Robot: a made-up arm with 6 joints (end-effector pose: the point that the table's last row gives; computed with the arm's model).
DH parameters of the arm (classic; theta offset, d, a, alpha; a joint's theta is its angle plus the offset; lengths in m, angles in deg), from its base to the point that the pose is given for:
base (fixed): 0 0.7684 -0.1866 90
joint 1: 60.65 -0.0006 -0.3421 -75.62
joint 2: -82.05 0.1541 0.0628 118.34
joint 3: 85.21 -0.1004 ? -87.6
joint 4: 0 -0.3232 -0.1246 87.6
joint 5: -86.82 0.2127 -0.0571 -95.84
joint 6: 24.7 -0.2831 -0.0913 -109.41
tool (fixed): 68.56 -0.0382 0 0
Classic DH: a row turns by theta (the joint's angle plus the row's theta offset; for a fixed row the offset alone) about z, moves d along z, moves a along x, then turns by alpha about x.
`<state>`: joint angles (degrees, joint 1 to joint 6).
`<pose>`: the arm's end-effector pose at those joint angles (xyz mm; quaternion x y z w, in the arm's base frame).
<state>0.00 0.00 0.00 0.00 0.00 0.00</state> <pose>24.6 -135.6 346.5 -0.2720 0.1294 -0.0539 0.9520</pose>
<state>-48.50 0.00 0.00 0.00 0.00 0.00</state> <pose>-362.6 -135.6 330.7 -0.2701 0.5090 0.0626 0.8149</pose>
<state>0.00 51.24 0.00 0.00 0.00 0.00</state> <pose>66.2 6.2 494.6 -0.6136 -0.0611 0.0705 0.7841</pose>
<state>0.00 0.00 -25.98 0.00 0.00 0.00</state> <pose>-8.5 83.4 346.5 -0.2941 0.0649 0.1615 0.9398</pose>
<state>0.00 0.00 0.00 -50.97 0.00 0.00</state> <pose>104.2 -86.0 764.6 -0.0784 -0.2614 -0.1204 0.9545</pose>
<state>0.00 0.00 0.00 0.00 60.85 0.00</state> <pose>91.2 -421.8 346.5 -0.1691 0.2493 -0.5286 0.7937</pose>
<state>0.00 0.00 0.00 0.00 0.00 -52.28</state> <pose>23.3 -104.8 427.3 0.1512 0.2797 -0.0003 0.9481</pose>
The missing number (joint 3, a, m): -0.0516
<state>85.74 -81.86 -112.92 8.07 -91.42 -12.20</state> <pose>122.3 109.7 493.0 0.5756 0.6457 -0.4529 0.2160</pose>
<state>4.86 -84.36 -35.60 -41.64 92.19 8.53</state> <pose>107.8 -269.2 105.6 0.5842 0.5041 -0.4594 0.4399</pose>
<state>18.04 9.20 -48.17 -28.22 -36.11 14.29</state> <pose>-154.4 306.3 463.3 -0.3350 -0.4807 0.4859 0.6485</pose>
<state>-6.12 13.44 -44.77 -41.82 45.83 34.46</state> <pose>115.9 297.9 586.8 -0.2918 -0.0860 -0.0708 0.9500</pose>
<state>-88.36 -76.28 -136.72 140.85 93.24 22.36</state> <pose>-319.1 -340.9 455.1 -0.8753 0.1604 0.1777 0.4201</pose>
